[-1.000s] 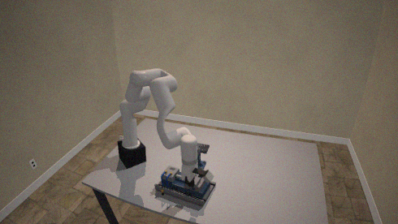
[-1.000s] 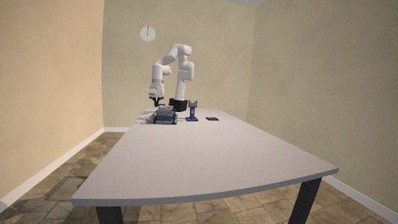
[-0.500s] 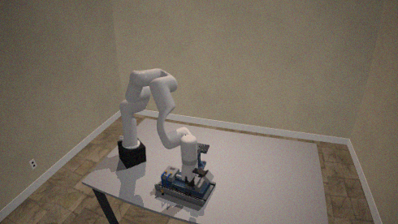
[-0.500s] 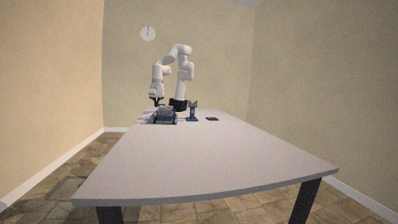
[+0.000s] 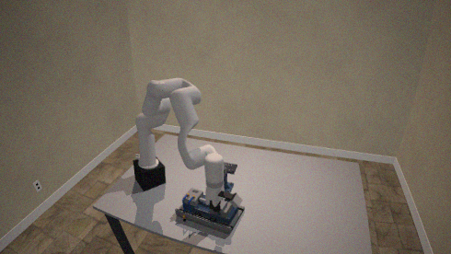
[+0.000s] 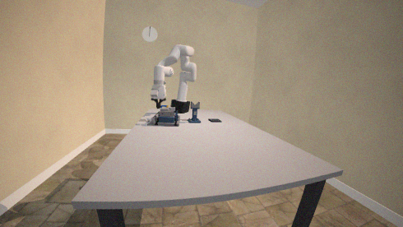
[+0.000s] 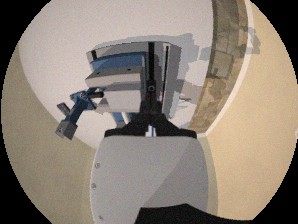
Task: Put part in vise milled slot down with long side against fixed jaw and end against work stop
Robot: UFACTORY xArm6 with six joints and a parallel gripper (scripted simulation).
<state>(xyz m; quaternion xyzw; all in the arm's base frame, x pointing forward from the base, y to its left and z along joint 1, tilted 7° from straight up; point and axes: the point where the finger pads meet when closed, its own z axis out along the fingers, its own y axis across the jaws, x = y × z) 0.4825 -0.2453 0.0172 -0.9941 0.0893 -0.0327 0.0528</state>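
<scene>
My hand is 5 cm to the right of the part, 4 cm above it and 1 cm short of it. The rest, counted from my hand: vise 9 cm below, 8 cm to the left, 6 cm behind; then dark infeed plate 47 cm to the left, 12 cm below, 6 cm behind.
</scene>
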